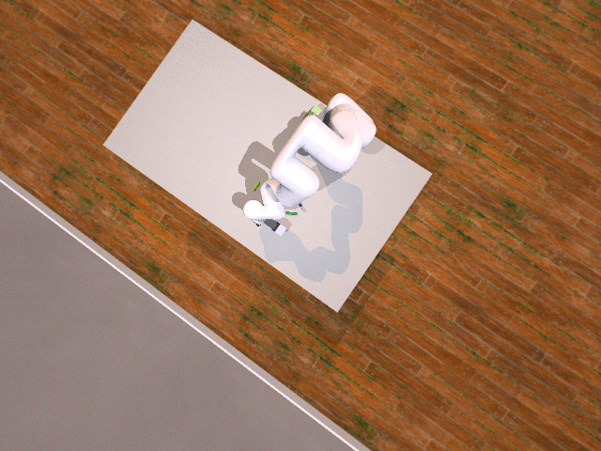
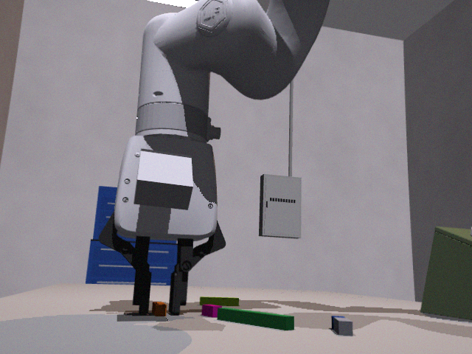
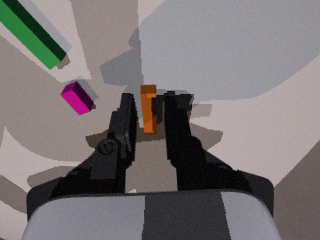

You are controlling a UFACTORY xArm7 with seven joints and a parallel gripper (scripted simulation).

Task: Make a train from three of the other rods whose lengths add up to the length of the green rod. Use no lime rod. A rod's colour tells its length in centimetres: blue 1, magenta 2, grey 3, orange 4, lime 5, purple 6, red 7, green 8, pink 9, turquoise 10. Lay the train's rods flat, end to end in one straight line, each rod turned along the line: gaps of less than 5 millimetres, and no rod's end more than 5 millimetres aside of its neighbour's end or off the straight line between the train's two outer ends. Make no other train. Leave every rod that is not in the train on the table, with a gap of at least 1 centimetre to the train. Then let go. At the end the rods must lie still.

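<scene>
My gripper is now 20 mm above the orange rod. Round my hand: lime rod: 70 mm behind, 140 mm to the right, 20 mm below; then magenta rod: 50 mm behind, 10 mm to the left, 20 mm below; then green rod: 80 mm behind, 70 mm to the left, 20 mm below.
</scene>
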